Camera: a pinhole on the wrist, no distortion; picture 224 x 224 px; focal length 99.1 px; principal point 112.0 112.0 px. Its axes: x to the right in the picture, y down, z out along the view. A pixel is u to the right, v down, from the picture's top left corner.
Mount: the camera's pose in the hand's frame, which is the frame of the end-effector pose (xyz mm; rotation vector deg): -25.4 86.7 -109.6 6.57 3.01 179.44
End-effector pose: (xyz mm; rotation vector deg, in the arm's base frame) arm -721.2 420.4 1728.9 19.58 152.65 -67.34
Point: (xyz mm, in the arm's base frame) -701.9 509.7 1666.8
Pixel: 79.4 91.9
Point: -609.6 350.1 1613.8
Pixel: 142.6 123.7
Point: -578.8 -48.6 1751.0
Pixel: 159.1 200.2
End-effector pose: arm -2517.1 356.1 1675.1 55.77 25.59 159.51
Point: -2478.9 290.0 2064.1
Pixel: 71.3 91.2
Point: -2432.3 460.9 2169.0
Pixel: 71.8 119.7
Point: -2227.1 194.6 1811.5
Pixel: 165.1 88.4
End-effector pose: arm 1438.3 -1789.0 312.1 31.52 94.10 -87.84
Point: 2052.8 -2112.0 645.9
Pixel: 212.5 93.6
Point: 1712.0 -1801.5 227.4
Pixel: 153.9 23.7
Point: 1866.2 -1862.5 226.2
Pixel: 169.0 16.8
